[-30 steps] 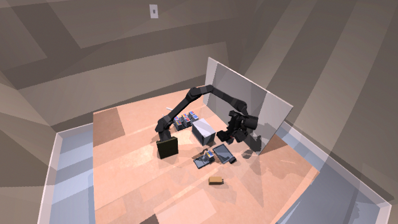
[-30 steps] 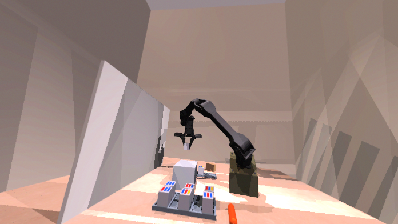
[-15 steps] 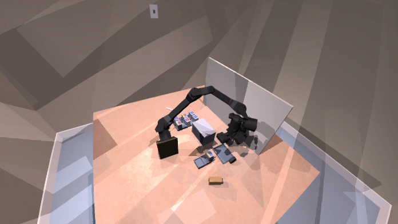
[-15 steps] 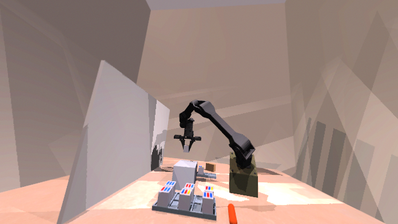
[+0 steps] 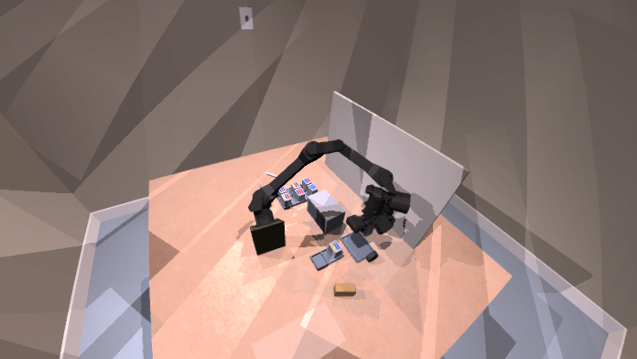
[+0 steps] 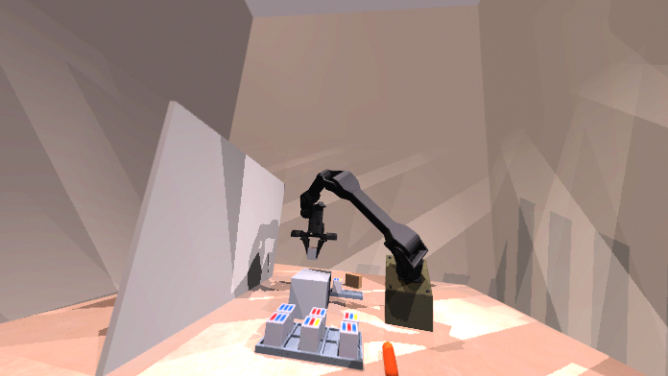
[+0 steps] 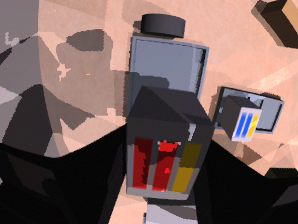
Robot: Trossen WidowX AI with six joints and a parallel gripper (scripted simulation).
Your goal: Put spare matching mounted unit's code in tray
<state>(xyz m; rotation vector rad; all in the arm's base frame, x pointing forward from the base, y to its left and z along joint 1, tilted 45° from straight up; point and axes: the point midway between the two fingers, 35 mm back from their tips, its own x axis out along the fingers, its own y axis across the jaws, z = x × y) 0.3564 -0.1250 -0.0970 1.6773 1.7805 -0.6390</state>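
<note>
Now: the dark grey tray 120 mm below my gripper tip and 10 mm behind it. Also, from my gripper tip: black cylinder 100 mm below, 70 mm to the right, 10 mm ahead; then grey spare block 20 mm above; then dark holder 150 mm behind, 120 mm below, 10 mm to the left.
</note>
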